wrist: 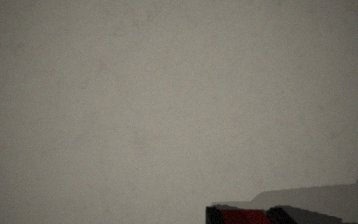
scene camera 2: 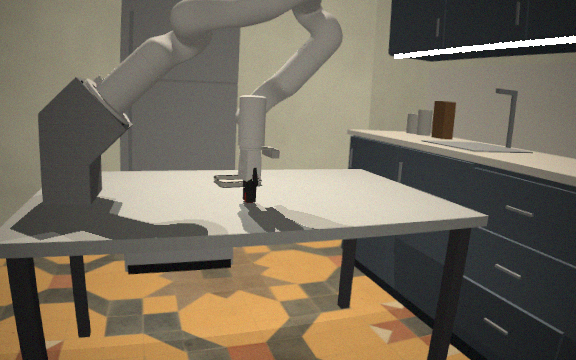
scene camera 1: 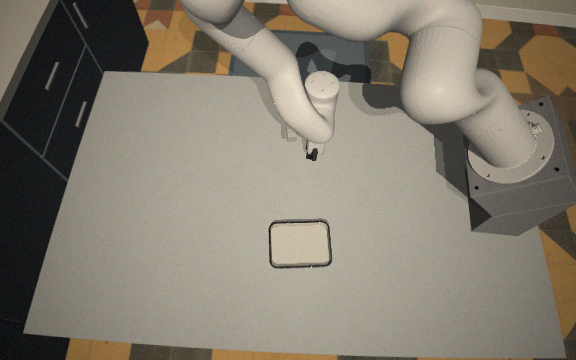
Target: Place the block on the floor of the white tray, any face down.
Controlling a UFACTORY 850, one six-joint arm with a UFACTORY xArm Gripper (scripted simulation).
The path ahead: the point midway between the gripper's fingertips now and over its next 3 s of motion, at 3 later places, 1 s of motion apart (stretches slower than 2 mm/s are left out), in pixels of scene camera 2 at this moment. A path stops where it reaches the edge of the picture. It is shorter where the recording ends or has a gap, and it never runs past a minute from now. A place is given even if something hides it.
My gripper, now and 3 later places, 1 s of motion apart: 249, 201; 249, 186; 243, 176; 237, 169
